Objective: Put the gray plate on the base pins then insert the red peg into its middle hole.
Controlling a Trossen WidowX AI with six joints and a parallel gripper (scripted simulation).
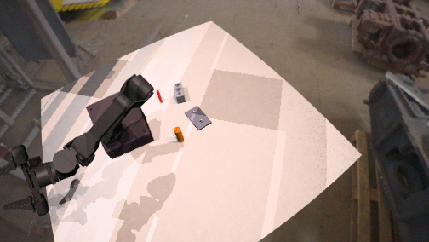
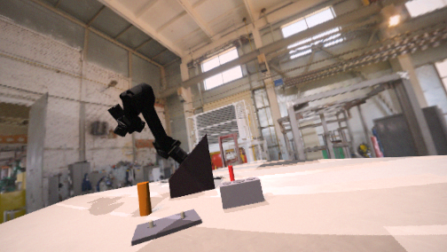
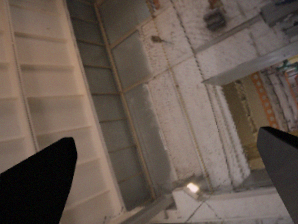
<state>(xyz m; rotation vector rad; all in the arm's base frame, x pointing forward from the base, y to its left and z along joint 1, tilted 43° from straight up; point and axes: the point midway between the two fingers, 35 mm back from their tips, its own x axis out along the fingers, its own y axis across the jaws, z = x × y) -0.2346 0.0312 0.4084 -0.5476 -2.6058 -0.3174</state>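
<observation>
Right now the gray plate is 66 cm ahead of my gripper tip, 38 cm below it and 31 cm to the left of it. From my gripper tip the other things lie so: red peg 57 cm ahead, 38 cm below, 34 cm to the left; orange cylinder 53 cm ahead, 38 cm below, 9 cm to the left; base 66 cm ahead, 41 cm below, 14 cm to the left.
</observation>
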